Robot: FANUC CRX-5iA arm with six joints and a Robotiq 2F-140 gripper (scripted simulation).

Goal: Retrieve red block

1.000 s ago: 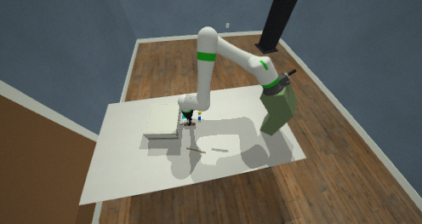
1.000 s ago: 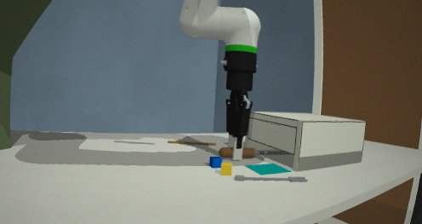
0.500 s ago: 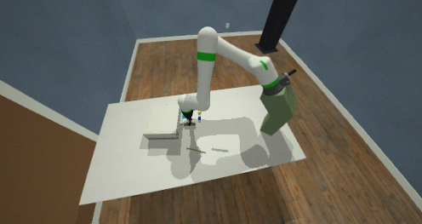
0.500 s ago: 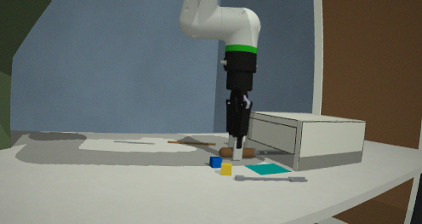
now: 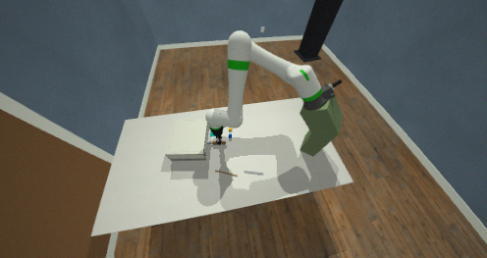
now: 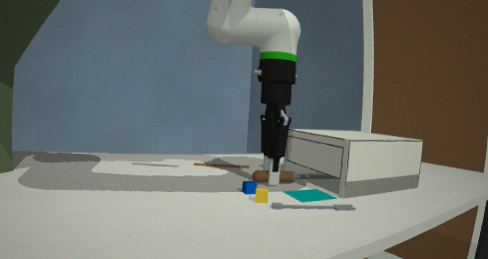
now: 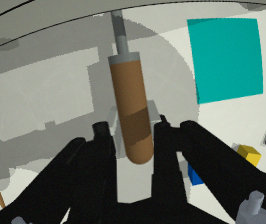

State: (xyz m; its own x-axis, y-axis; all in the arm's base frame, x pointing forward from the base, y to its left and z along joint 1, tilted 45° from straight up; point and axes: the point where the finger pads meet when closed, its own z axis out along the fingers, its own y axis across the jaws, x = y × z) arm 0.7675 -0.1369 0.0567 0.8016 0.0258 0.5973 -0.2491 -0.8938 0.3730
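The blue block lies 10 cm behind my hand, 4 cm to the right of it and 3 cm below it. The rest, counted from my hand: teal square (13 cm to the right, 4 cm below, 1 cm ahead); yellow cube (12 cm behind, 11 cm to the right, 3 cm below); hooked tool (13 cm ahead, 8 cm to the right, 2 cm below).
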